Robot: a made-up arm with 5 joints. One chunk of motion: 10 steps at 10 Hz.
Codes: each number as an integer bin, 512 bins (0 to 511) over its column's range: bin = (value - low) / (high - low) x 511, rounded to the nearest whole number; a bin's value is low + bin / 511 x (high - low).
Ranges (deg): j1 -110..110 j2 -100.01..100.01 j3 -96.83..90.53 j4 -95.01..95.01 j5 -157.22..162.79
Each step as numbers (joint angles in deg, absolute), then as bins.
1 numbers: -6.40 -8.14 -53.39 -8.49 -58.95
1 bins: 241 235 118 233 157
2 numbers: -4.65 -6.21 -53.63 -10.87 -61.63
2 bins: 245 240 118 226 153
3 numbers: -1.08 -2.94 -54.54 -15.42 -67.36
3 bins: 253 248 115 214 143
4 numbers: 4.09 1.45 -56.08 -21.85 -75.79
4 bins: 265 259 111 197 130
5 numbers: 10.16 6.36 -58.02 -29.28 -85.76
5 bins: 279 272 106 177 114
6 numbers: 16.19 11.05 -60.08 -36.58 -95.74
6 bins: 293 284 100 157 98
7 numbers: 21.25 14.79 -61.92 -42.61 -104.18
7 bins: 305 293 95 141 85
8 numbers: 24.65 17.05 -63.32 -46.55 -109.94
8 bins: 313 299 91 130 75
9 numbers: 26.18 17.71 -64.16 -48.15 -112.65
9 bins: 316 301 89 126 71
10 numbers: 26.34 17.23 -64.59 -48.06 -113.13
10 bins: 317 300 88 126 70
